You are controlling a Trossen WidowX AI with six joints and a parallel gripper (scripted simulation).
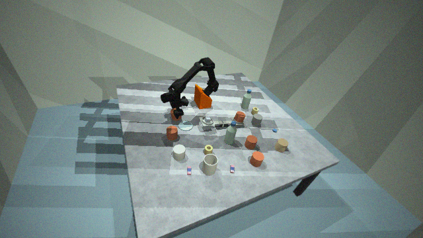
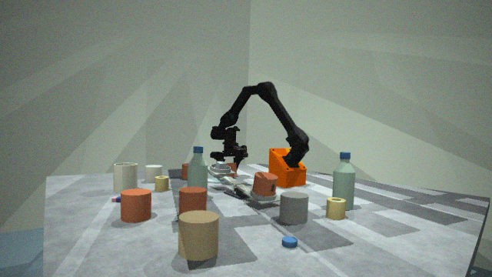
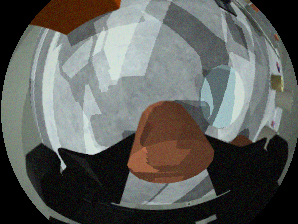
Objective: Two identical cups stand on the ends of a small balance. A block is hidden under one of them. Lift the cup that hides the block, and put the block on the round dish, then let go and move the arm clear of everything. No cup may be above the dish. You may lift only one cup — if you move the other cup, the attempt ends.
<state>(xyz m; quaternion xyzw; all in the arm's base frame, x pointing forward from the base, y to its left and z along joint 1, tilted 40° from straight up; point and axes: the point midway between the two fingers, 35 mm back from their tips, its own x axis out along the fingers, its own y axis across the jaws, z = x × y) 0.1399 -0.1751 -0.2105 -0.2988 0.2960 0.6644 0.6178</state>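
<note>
Now: gripper tip 16 cm short of the small grey block, 19 cm to the right of it and 6 cm below it. From my gripper tip the other things lie so: grey cylinder (18 cm ahead, 61 cm to the left, 1 cm above); then pale blue round dish (10 cm ahead, 5 cm to the left, 2 cm below); then blue cap (29 cm ahead, 69 cm to the left, 2 cm below).
</note>
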